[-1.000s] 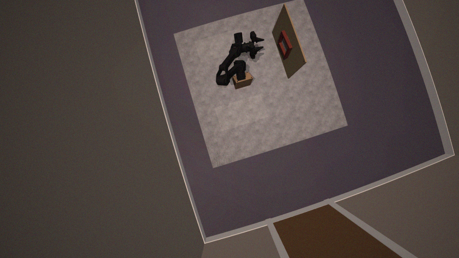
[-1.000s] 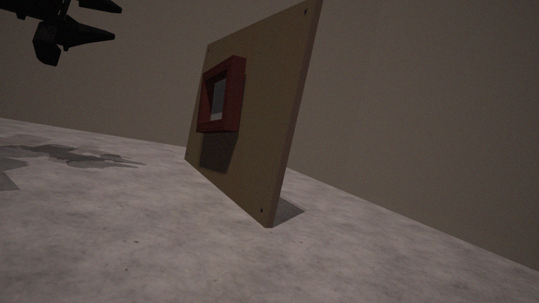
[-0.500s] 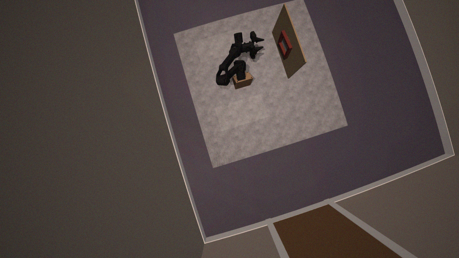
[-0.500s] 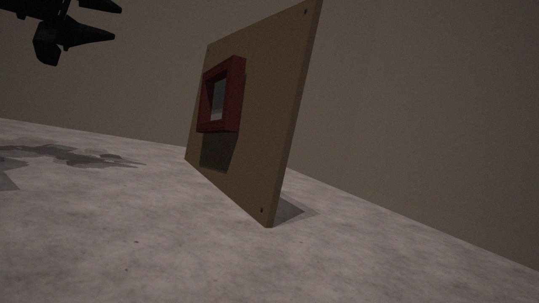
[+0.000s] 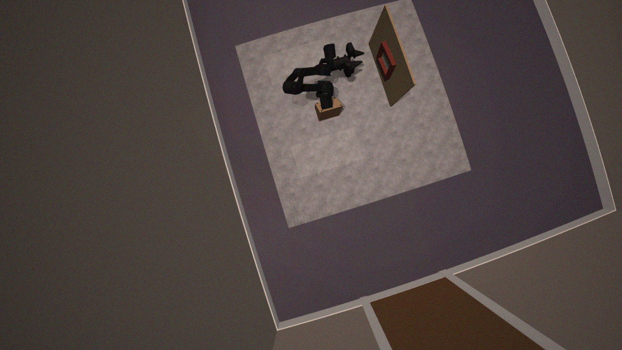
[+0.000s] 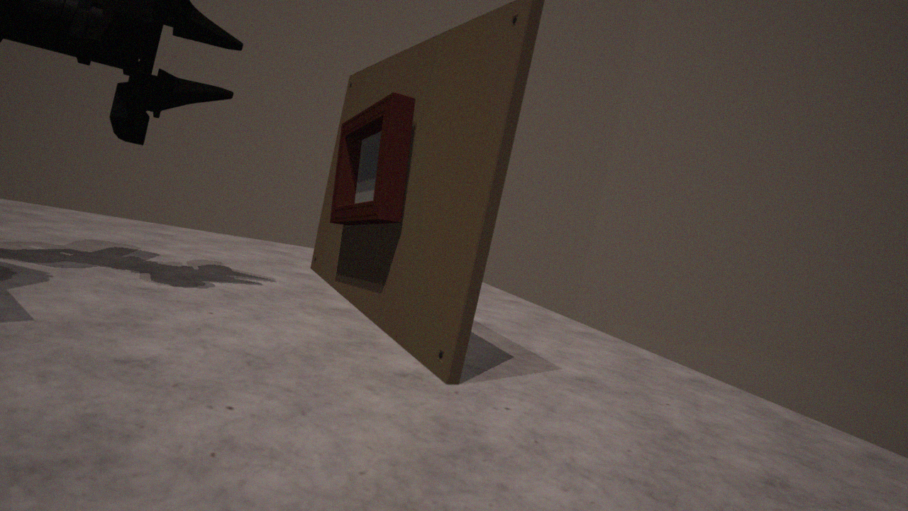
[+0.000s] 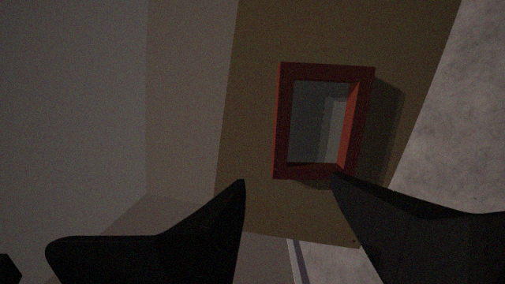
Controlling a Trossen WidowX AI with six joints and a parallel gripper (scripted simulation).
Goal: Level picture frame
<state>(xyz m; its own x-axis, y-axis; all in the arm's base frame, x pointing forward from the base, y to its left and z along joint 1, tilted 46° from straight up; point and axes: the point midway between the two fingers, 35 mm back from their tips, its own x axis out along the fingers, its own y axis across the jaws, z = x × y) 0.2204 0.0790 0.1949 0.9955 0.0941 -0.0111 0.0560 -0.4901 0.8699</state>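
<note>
Right now the red picture frame is 16 cm ahead of my gripper tip, 7 cm below it and 1 cm to the right of it. Also, from my gripper tip: tan wall board 17 cm ahead, 8 cm below, 1 cm to the right.
</note>
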